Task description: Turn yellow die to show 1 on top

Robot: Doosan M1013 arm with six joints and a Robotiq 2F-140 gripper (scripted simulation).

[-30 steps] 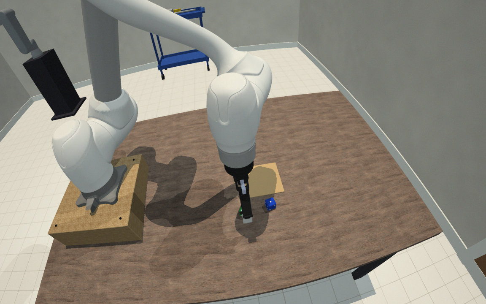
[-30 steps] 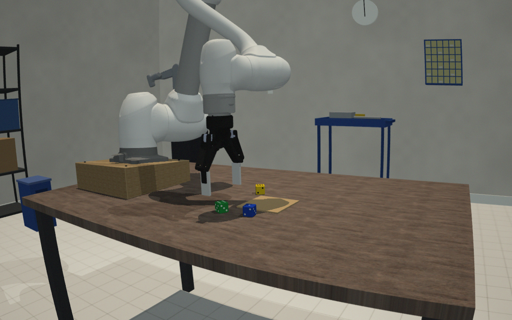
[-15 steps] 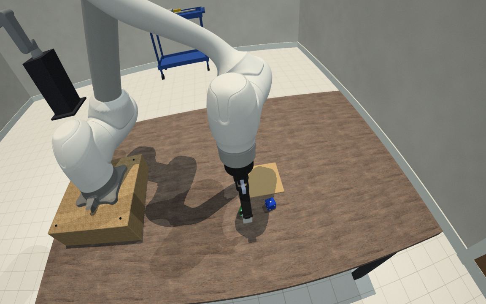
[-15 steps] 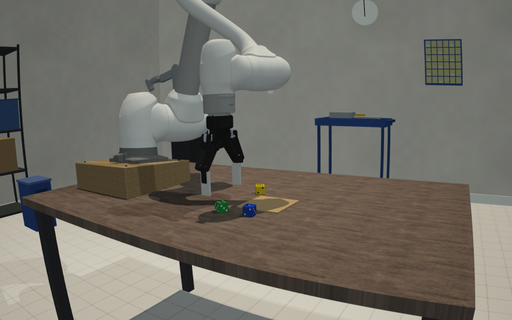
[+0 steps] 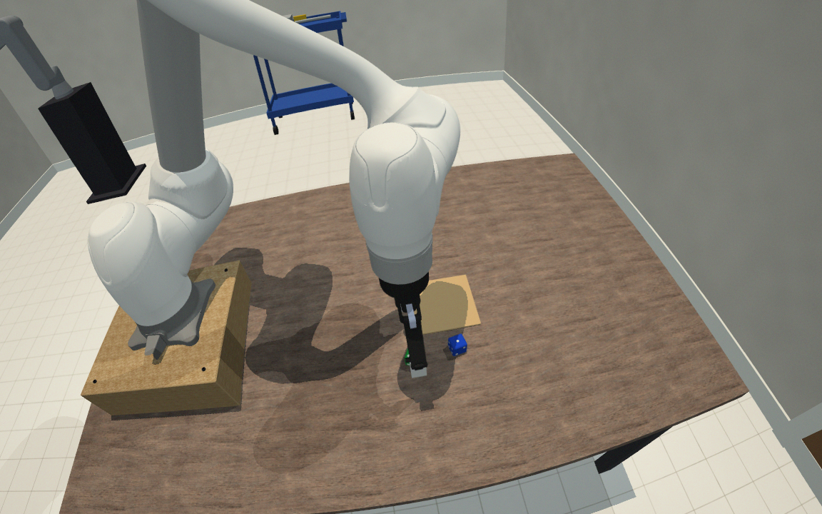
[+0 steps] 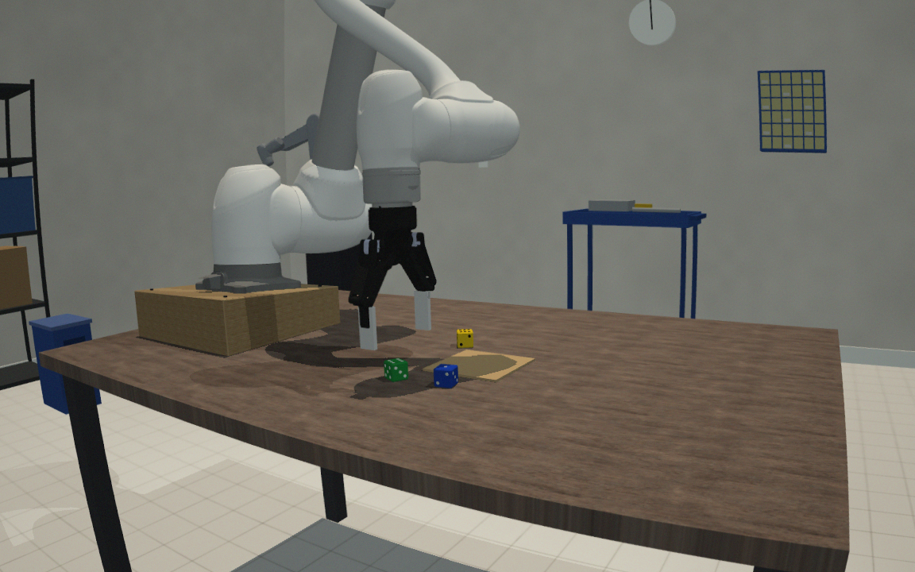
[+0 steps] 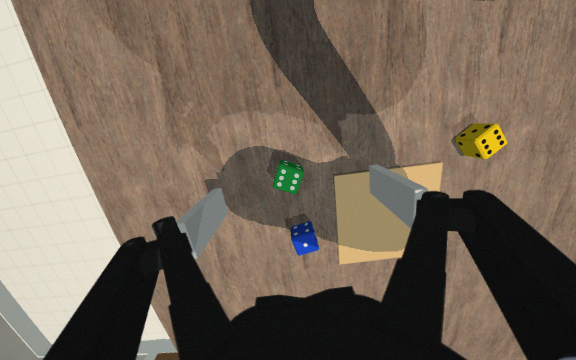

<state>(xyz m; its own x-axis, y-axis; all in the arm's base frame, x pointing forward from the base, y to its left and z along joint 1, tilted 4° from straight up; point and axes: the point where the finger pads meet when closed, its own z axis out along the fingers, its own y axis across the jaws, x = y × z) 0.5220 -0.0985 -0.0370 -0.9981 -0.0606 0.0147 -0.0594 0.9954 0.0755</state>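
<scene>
Right now the yellow die is 220 mm to the left of my hand, 60 mm below it and 20 mm behind it. From my hand the other things lie so: mat: 120 mm to the left, 80 mm ahead, 70 mm below; green die: 60 mm below, 10 mm to the right; blue die: 90 mm ahead, 60 mm below, 10 mm to the left.
</scene>
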